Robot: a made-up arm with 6 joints. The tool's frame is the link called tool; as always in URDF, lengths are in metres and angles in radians. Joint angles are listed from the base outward.
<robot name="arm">
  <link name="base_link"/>
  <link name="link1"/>
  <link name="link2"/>
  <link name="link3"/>
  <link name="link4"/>
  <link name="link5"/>
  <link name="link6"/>
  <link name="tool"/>
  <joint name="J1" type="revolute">
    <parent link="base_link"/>
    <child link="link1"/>
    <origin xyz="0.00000 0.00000 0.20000" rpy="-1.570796 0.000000 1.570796"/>
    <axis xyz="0 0 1"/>
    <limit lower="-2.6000" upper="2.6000"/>
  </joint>
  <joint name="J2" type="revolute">
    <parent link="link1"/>
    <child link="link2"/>
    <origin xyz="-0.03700 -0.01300 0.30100" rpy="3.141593 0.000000 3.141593"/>
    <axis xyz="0 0 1"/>
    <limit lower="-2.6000" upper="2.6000"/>
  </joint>
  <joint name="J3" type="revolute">
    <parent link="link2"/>
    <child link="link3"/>
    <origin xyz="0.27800 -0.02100 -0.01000" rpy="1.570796 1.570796 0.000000"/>
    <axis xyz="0 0 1"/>
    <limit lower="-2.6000" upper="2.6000"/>
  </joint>
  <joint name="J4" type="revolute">
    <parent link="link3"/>
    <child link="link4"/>
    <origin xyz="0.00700 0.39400 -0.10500" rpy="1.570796 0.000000 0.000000"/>
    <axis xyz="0 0 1"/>
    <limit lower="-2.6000" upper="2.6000"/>
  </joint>
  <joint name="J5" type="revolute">
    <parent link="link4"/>
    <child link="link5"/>
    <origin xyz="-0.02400 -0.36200 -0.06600" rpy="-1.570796 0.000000 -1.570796"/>
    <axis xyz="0 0 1"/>
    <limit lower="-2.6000" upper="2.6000"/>
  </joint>
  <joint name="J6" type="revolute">
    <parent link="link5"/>
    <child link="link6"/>
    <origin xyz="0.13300 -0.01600 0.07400" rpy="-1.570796 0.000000 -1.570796"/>
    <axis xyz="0 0 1"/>
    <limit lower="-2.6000" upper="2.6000"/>
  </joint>
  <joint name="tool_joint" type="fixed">
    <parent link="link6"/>
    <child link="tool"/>
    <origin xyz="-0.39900 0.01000 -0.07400" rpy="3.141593 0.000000 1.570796"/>
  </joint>
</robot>
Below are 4 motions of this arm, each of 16 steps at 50 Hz.
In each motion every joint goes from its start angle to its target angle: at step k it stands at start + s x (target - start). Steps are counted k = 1, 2, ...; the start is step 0. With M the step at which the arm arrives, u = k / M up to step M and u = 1 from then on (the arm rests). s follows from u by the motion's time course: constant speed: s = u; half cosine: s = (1 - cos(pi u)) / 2; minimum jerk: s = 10 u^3 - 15 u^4 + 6 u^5.
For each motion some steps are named. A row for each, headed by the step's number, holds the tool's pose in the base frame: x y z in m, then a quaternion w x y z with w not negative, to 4 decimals.
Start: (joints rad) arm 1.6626 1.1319 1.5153 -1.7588 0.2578 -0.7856
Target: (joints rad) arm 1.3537 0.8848 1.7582 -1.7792 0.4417 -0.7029
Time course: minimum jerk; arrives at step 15
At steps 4, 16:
4: 0.4242 0.1142 0.4258 0.3912 0.1066 -0.5776 0.7085
16: 0.3720 0.1722 0.3647 0.4164 0.1704 -0.5831 0.6764

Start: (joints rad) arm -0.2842 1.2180 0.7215 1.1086 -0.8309 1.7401
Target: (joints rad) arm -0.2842 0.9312 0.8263 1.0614 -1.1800 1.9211
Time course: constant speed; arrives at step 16
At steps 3, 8, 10, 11, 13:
3: -0.4392 -0.3061 -0.6547 0.6382 0.1183 0.7538 -0.1027
8: -0.4072 -0.3799 -0.6084 0.6119 0.0743 0.7756 -0.1360
10: -0.3933 -0.4080 -0.5883 0.6006 0.0567 0.7834 -0.1492
11: -0.3862 -0.4217 -0.5779 0.5948 0.0479 0.7872 -0.1557
13: -0.3714 -0.4484 -0.5567 0.5828 0.0304 0.7943 -0.1687

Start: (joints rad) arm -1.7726 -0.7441 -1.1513 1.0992 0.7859 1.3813
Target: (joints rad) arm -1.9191 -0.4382 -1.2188 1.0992 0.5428 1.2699
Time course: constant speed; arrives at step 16
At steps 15, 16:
15: -1.0387 -0.1358 0.1803 0.4639 0.0772 0.8552 -0.2180
16: -1.0397 -0.1347 0.1787 0.4552 0.0890 0.8617 -0.2058

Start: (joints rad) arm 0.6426 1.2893 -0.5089 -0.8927 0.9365 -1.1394
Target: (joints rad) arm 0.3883 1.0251 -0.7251 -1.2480 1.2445 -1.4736
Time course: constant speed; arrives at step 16
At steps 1, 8, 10, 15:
1: -0.2434 -0.8117 -0.3696 0.9579 -0.2777 0.0258 0.0687
8: -0.2733 -0.8441 -0.3083 0.9350 -0.3351 0.1106 0.0364
10: -0.2830 -0.8537 -0.2920 0.9272 -0.3477 0.1369 0.0261
15: -0.3105 -0.8789 -0.2531 0.9055 -0.3713 0.2053 -0.0017

